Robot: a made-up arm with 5 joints.
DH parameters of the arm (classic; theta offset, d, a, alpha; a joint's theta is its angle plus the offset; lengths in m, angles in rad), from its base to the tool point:
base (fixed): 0 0 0.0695 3.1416
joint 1: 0 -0.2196 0.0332 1.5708
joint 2: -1.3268 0 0.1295 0
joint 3: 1.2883 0 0.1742 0
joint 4: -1.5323 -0.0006 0 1.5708
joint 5: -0.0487 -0.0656 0 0
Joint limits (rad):
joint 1: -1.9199..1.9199
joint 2: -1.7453..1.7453
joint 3: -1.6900..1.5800
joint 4: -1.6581..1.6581
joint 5: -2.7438..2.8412
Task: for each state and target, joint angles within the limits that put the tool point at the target. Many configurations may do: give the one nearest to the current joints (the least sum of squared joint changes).
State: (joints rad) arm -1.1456 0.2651 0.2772 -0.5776 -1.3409
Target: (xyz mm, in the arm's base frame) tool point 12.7 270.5 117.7
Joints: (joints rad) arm -1.7799 0.6270 0.4460 -0.5001 -1.3409
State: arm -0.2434 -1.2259 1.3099 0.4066 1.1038
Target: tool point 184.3 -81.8 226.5
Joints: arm 0.6148 -1.3542 1.4380 0.6263 1.1038
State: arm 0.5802 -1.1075 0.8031 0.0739 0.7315
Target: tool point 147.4 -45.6 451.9
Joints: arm 0.5229 -1.3042 0.5487 0.0040 0.7315
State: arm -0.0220 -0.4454 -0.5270 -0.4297 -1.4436
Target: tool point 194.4 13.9 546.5
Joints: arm -0.1156 -0.4850 -0.3881 -0.4405 -1.4436
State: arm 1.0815 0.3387 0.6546 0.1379 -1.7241
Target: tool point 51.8 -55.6 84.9
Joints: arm 1.8687 0.5302 1.2582 0.3339 -1.7241
